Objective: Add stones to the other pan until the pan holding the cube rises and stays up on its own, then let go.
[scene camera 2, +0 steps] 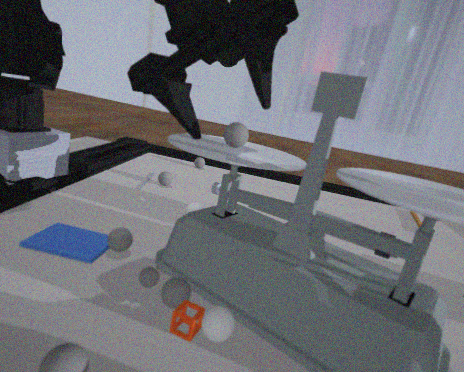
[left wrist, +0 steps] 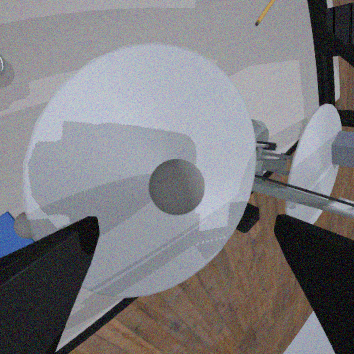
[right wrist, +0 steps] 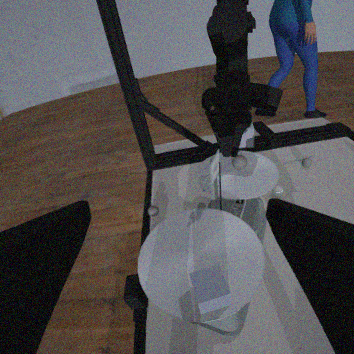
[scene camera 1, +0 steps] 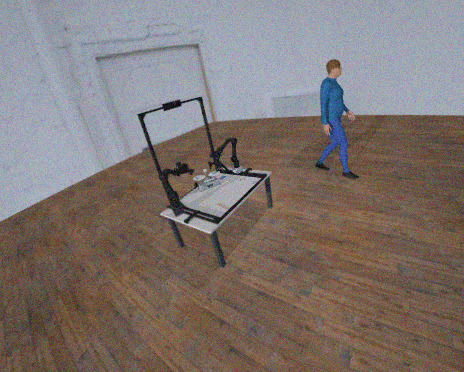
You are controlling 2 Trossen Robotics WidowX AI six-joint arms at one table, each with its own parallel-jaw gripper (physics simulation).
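Places are measured from the left arm's base along level axes (x ahead, y left, z up), in millimetres.
Pixels of known places: left gripper, between the fingertips: (scene camera 2: 229, 125) (left wrist: 188, 224) (right wrist: 230, 156) (scene camera 1: 213, 171); right gripper, between the fingertips: (right wrist: 179, 208); left arm's base, origin of its link: (scene camera 2: 15, 126) (scene camera 1: 237, 167); right arm's base, origin of its link: (scene camera 1: 176, 206).
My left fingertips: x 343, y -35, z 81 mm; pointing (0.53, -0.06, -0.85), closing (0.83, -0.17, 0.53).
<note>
For each thing: its top centre in the pictures, then the offset to it from my left fingertips.
- grey balance scale, centre of its top: (scene camera 2: 346, 75) (right wrist: 218, 156) (scene camera 1: 204, 169) dx +102, dy -17, dz +65 mm
- large grey stone, centre of its top: (left wrist: 193, 195) (scene camera 2: 238, 122) (right wrist: 239, 155) dx +3, dy +16, dz +3 mm
- grey-blue cube, centre of its top: (right wrist: 208, 282) dx +242, dy -25, dz +18 mm
- blue mat, centre of its top: (scene camera 2: 73, 239) dx -142, dy -53, dz -163 mm
- orange open-frame cube, centre of its top: (scene camera 2: 189, 309) dx +35, dy -106, dz -148 mm
- pencil, centre of its top: (left wrist: 267, 9) dx +338, dy +190, dz -161 mm
The grey balance scale (scene camera 2: 300, 295) (scene camera 1: 210, 184) stands on the table. One large grey stone (scene camera 2: 236, 135) (left wrist: 176, 187) (right wrist: 240, 162) rests on its left pan (scene camera 2: 280, 162) (left wrist: 150, 90) (right wrist: 257, 185) as seen in scene camera 2. A grey-blue cube (right wrist: 210, 286) (left wrist: 344, 149) sits on the other pan (right wrist: 160, 250) (scene camera 2: 410, 192) (left wrist: 310, 185). Both pans are off the table; I cannot tell surely which is higher. My left gripper (scene camera 2: 233, 121) (left wrist: 188, 224) is open just above the stone's pan, fingers wide around the stone, one tip near the pan. My right gripper (right wrist: 179, 208) is open and empty above the cube's pan.
Loose stones lie around the scale, among them a grey one (scene camera 2: 120, 239) by a blue mat (scene camera 2: 65, 242) and a white one (scene camera 2: 218, 324) beside an orange open-frame cube (scene camera 2: 181, 334). A pencil (left wrist: 264, 13) lies past the pans. A person (scene camera 1: 332, 102) walks behind the table.
</note>
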